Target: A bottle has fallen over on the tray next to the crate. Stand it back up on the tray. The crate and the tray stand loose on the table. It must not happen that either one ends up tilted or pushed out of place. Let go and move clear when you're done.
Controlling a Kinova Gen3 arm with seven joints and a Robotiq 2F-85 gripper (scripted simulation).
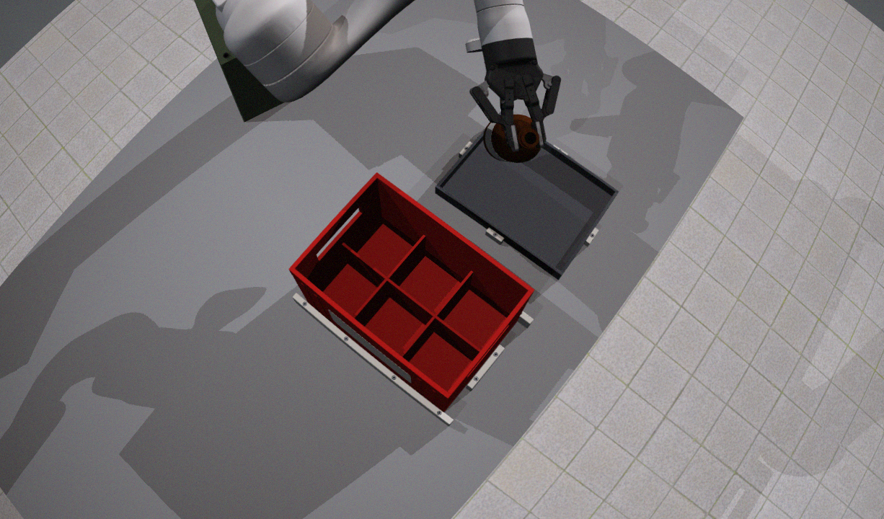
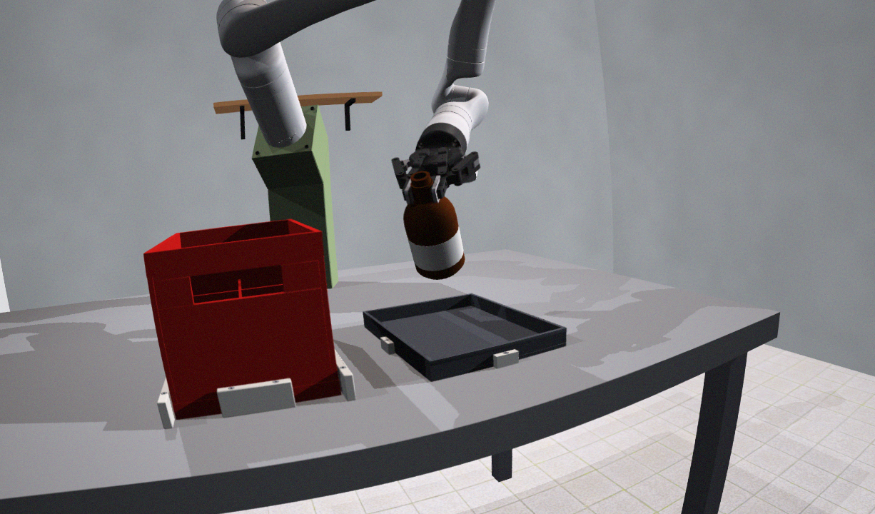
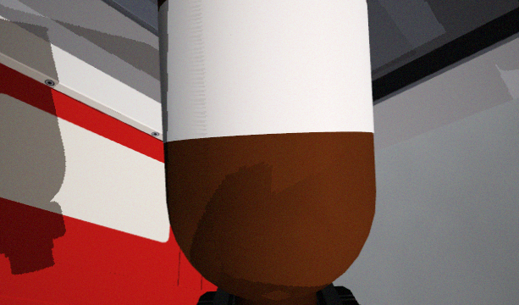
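My hand is 50 mm above the bottle, 20 mm to the right of it and 20 mm past it. The rest, counted from my hand: red crate 260 mm to the right, 120 mm below, 20 mm behind; tray 190 mm below, 30 mm ahead, 20 mm to the left.
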